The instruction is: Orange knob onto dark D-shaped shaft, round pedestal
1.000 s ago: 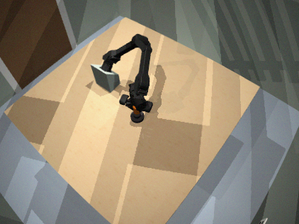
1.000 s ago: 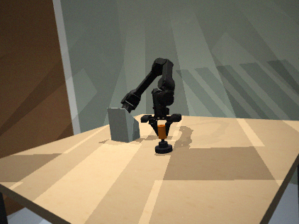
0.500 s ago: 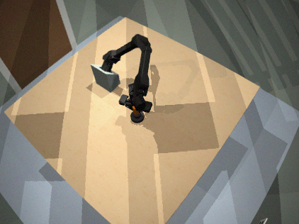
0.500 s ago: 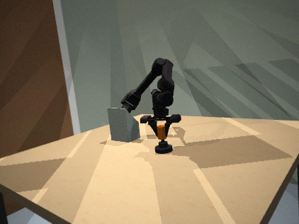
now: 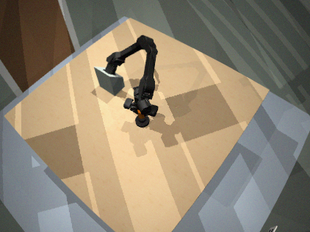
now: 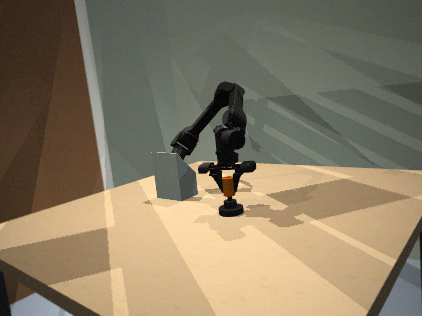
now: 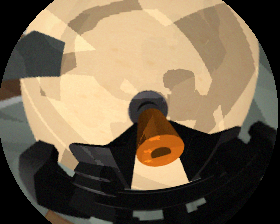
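The orange knob lies 2 cm above my gripper tip. The rest, counted from my gripper tip: dark round pedestal: 4 cm below.
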